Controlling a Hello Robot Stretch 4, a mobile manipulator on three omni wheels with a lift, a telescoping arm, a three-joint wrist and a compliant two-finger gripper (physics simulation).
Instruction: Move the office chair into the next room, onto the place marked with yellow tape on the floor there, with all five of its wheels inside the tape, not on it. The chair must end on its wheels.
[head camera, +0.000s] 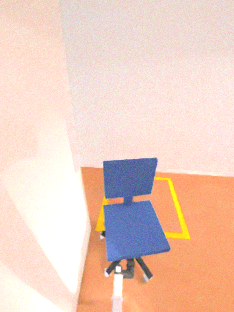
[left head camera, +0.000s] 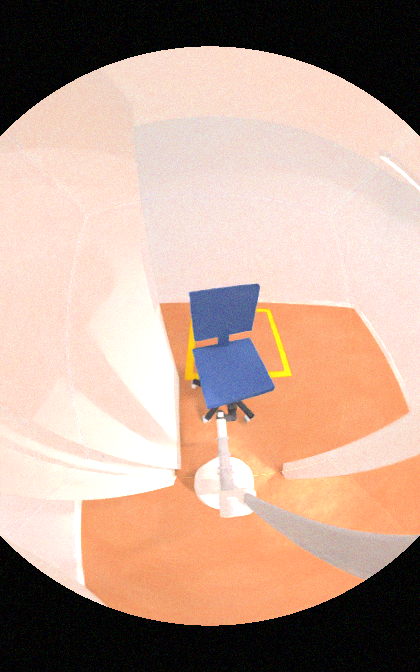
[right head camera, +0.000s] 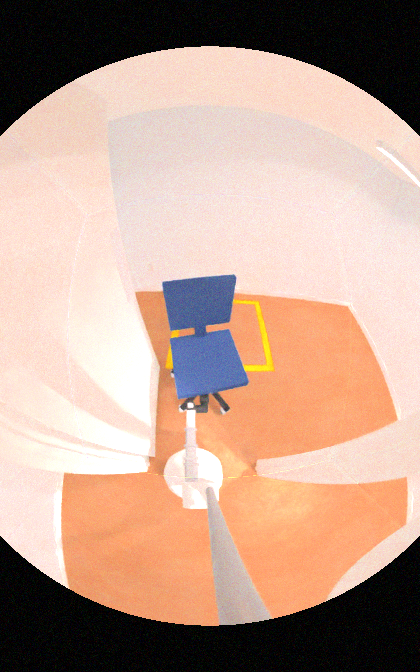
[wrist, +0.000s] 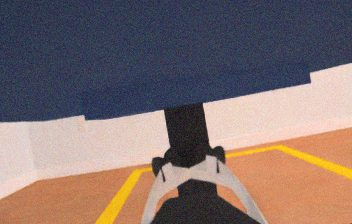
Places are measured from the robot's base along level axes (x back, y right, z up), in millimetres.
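Where they show: gripper, fingertip midpoint: (wrist: 189, 156).
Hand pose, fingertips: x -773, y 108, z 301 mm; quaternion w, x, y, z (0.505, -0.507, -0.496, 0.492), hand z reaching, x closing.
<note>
After its pixels a point has its place.
The blue office chair (head camera: 135, 230) {x -728, y 133, z 442 mm} (left head camera: 232, 372) {x -739, y 115, z 442 mm} (right head camera: 207, 365) (wrist: 175, 50) {x -603, y 97, z 383 mm} stands upright, its backrest on the far side. The yellow tape outline (head camera: 178, 207) {x -1353, y 818, z -27 mm} (left head camera: 279, 342) {x -1362, y 821, z -26 mm} (right head camera: 264, 335) (wrist: 119, 200) {x -1536, y -201, z -27 mm} lies behind and under it, reaching out to the right. Two front wheels stand on the near side, outside the tape; a left wheel is near the outline's near left corner. The seat hides the other wheels. In the wrist view my gripper (wrist: 189, 156) {x -773, y 108, z 301 mm} is shut on the black column under the seat, one fingertip on each side. The seat hides the fingertips in the head views.
A white wall (head camera: 65, 240) {x -499, y -325, z 680 mm} (left head camera: 150, 390) {x -447, y -324, z 811 mm} runs close along the chair's left. The back wall (head camera: 150, 100) {x -2197, y 395, z 1237 mm} stands behind the tape. My white base (left head camera: 205, 482) {x -15, y -123, z 187 mm} (right head camera: 175, 472) is between two wall ends, with the right wall (left head camera: 345, 457) {x -12, y 485, z 813 mm} (right head camera: 310, 470) beside it.
</note>
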